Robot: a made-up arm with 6 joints.
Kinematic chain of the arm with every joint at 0, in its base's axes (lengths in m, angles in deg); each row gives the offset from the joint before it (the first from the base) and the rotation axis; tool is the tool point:
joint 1: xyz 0 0 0.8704 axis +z
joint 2: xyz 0.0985 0 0 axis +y
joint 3: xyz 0 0 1.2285 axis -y
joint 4: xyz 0 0 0.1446 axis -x
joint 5: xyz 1.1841 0 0 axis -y
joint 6: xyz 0.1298 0 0 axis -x
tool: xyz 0 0 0
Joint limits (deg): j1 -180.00..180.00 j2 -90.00..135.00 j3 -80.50..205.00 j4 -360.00..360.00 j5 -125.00..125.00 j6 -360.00..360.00
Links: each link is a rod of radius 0.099 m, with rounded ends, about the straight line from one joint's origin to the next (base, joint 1, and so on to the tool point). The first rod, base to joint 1, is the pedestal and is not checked.
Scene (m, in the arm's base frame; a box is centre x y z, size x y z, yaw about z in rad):
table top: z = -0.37
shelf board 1: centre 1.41 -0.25 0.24 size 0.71 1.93 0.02 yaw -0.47
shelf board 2: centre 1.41 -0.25 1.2 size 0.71 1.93 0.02 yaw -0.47
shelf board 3: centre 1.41 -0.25 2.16 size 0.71 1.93 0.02 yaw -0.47
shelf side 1: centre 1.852 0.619 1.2 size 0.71 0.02 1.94 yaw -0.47
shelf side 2: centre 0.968 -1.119 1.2 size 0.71 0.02 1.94 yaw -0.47
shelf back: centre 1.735 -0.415 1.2 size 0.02 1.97 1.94 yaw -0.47
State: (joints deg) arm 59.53 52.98 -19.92 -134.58 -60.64 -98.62
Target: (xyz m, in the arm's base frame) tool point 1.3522 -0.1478 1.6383
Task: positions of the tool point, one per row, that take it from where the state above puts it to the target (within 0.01 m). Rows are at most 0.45 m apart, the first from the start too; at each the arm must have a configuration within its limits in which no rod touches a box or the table.
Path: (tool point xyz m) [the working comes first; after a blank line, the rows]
Joints at the target: -9.50 3.80 -27.96 -138.03 -63.09 -98.62
Straight joint move there: touches shelf board 2, shelf side 1.

1: 0.9803 1.2766 0.7654
2: 1.1053 1.0220 1.0162
3: 1.1384 0.7436 1.2263
4: 1.2922 0.4706 1.3595
5: 1.3657 0.1647 1.4976
6: 1.3522 -0.1478 1.6381

